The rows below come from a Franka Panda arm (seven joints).
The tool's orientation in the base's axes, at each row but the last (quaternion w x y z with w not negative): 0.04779, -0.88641, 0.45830, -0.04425; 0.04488, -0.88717, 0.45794, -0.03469; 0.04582, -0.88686, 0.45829, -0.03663; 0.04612, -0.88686, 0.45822, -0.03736; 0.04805, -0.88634, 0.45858, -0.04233; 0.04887, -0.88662, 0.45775, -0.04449; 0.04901, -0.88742, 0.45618, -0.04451; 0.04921, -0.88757, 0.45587, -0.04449; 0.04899, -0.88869, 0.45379, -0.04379; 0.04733, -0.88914, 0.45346, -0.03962
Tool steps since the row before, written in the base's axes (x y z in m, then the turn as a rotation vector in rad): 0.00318, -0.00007, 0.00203, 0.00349, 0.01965, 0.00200; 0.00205, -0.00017, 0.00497, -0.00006, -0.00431, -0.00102; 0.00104, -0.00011, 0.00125, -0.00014, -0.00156, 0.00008; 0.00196, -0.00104, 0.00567, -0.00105, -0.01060, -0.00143; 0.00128, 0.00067, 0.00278, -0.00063, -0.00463, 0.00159; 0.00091, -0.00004, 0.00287, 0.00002, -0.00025, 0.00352; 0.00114, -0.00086, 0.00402, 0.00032, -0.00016, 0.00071; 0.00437, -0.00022, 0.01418, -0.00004, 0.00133, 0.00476; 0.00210, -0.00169, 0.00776, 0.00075, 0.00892, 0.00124; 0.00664, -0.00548, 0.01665, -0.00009, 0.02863, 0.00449
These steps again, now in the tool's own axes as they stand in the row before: 0.00196, -0.00278, -0.00163, -0.01397, -0.01438, -0.00069; 0.00143, -0.00211, -0.00474, 0.00346, 0.00265, 0.00080; 0.00072, -0.00092, -0.00114, 0.00119, 0.00100, -0.00017; 0.00212, -0.00165, -0.00547, 0.00801, 0.00712, 0.00080; 0.00028, -0.00177, -0.00257, 0.00347, 0.00297, -0.00187; 0.00066, -0.00108, -0.00273, 0.00034, -0.00032, -0.00350; 0.00150, -0.00093, -0.00388, 0.00034, -0.00026, -0.00067; 0.00320, -0.00520, -0.01352, -0.00094, -0.00135, -0.00466; 0.00286, -0.00168, -0.00752, -0.00675, -0.00596, -0.00072; 0.00879, -0.00413, -0.01603, -0.02312, -0.01719, -0.00309
